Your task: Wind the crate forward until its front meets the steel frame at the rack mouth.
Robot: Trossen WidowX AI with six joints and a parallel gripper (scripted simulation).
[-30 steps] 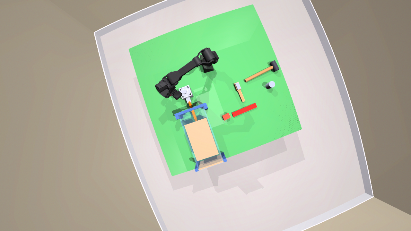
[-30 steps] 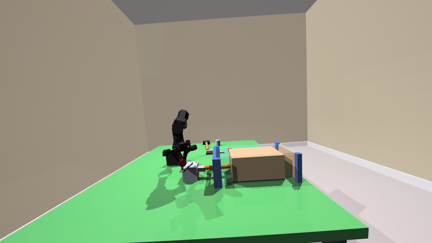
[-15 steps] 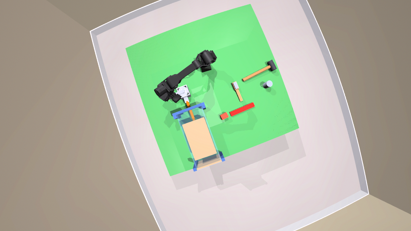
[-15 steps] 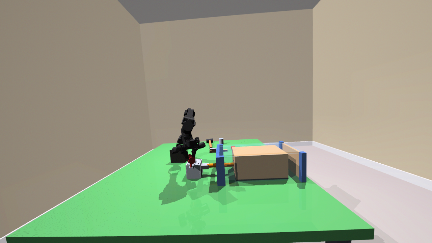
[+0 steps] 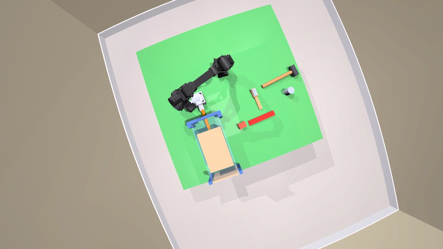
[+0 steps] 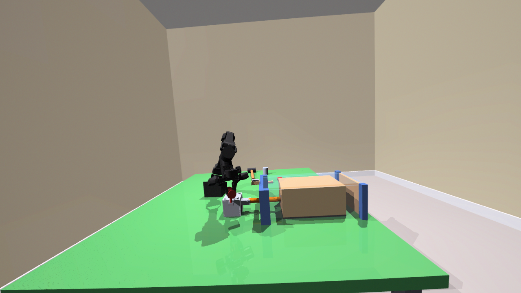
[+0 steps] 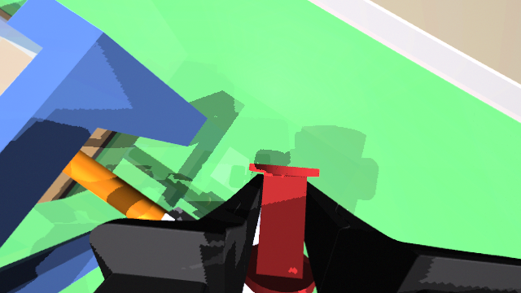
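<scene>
My gripper tip is 20 mm past the winch handle, 50 mm to the right of it and 30 mm above it. Round my gripper tip: blue steel frame 120 mm ahead, 130 mm to the left, 30 mm below; then winch 50 mm behind, 100 mm to the left, 100 mm below; then red knob 10 mm behind, 10 mm to the left.
</scene>
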